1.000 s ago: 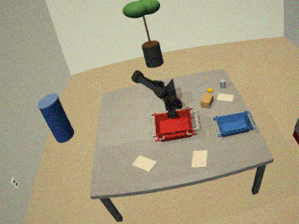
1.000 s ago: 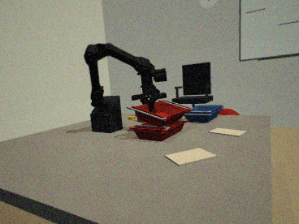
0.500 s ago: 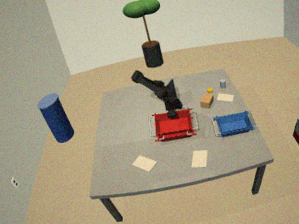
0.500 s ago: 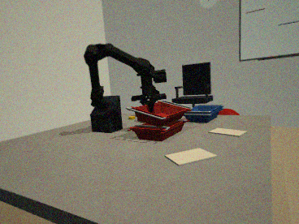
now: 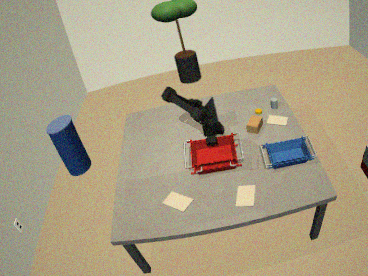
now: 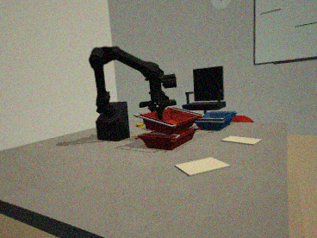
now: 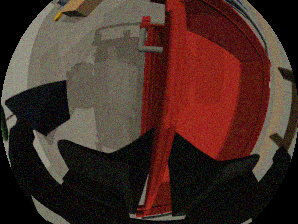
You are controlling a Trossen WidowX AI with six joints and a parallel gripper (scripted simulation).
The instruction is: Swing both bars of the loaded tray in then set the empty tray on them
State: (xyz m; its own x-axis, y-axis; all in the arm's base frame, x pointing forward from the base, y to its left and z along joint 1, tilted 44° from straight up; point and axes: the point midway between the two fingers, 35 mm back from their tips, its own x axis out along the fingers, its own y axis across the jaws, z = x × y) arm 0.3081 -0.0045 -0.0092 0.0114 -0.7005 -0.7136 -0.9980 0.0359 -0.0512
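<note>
My gripper tip is now 8 cm short of the red tray and 2 cm below it. Also, from my gripper tip: grey cylinder (53 cm to the left, 43 cm behind, 7 cm below); small yellow piece (39 cm behind, 38 cm to the left, 10 cm below); tan block (31 cm to the left, 22 cm behind, 8 cm below).
</note>
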